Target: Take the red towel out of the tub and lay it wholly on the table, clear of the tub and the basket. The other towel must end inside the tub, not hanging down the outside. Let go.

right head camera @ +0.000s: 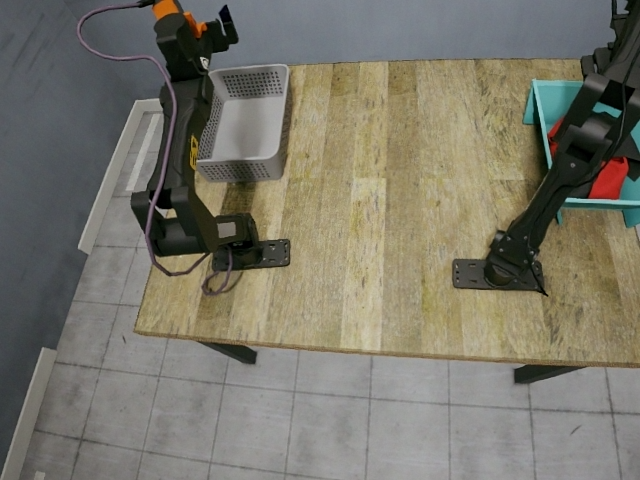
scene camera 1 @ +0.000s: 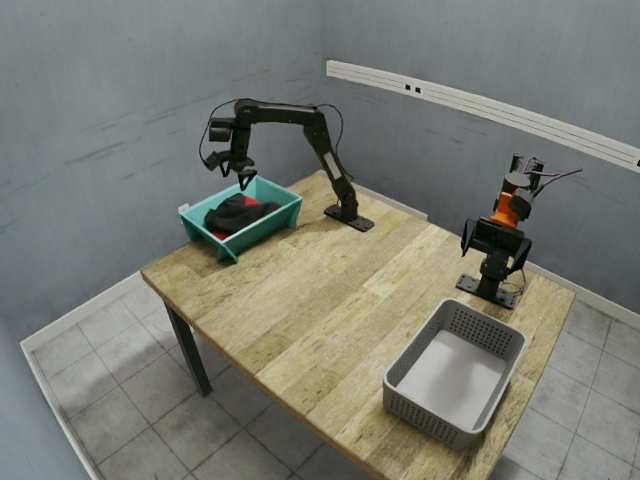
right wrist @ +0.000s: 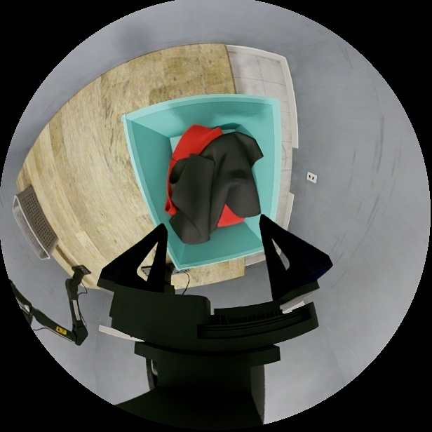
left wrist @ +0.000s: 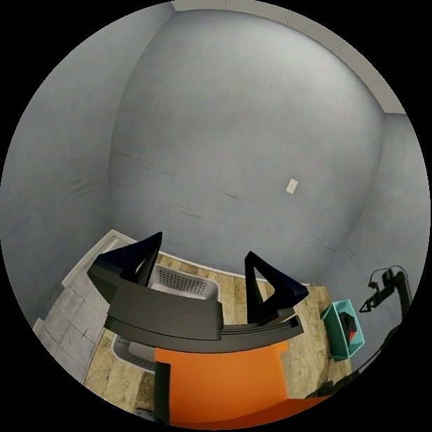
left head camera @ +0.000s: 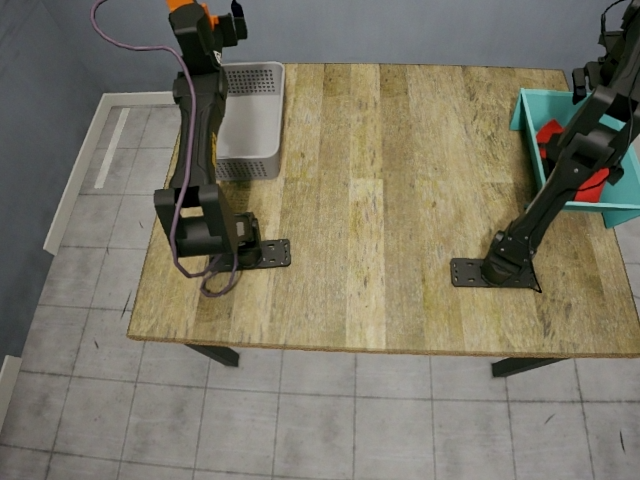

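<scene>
The red towel (left head camera: 590, 188) (right head camera: 610, 180) (scene camera 1: 250, 200) (right wrist: 195, 139) lies in the teal tub (left head camera: 550, 103) (scene camera 1: 263, 229) (right wrist: 152, 150), mostly under the black towel (scene camera 1: 237, 214) (right wrist: 235, 170). In the right wrist view red shows at the top, along the left side and at the lower middle of the heap. The black towel is bunched inside the tub. My right gripper (scene camera 1: 235, 181) (right wrist: 211, 223) is open and empty, pointing down above the tub. My left gripper (scene camera 1: 488, 263) (left wrist: 206, 247) is open and empty, raised on the basket's side of the table.
A grey basket (left head camera: 281, 118) (scene camera 1: 459, 432) with no towel in it stands on the table (left head camera: 351, 289) (scene camera 1: 310, 289), far from the tub. The tub is near the table's edge. The right arm covers part of the tub in both head views.
</scene>
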